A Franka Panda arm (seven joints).
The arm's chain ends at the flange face. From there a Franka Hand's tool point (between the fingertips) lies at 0.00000 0.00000 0.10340 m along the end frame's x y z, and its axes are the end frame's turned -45 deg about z.
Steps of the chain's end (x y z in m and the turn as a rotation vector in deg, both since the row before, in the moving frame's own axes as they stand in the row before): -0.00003, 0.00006, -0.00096, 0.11, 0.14, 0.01; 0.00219, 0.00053, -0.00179, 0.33, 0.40, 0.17; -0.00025, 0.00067, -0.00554, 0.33, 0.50, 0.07; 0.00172, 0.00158, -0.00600, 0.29, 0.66, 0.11; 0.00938, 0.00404, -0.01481, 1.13, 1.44, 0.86; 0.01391, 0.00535, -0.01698, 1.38, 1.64, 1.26; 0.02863, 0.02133, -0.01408, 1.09, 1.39, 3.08
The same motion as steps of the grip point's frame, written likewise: 0.00026, 0.00006, -0.00096, -0.02, 0.18, 0.01; 0.00211, 0.00201, -0.00179, -0.05, 0.52, 0.17; 0.00041, 0.00051, -0.00555, -0.12, 0.59, 0.07; 0.00131, 0.00281, -0.00601, -0.26, 0.67, 0.11; 0.00705, 0.00991, -0.01486, -0.22, 1.82, 0.86; 0.00990, 0.01399, -0.01705, -0.18, 2.14, 1.26; 0.00831, 0.03579, -0.01413, -0.21, 1.75, 3.08
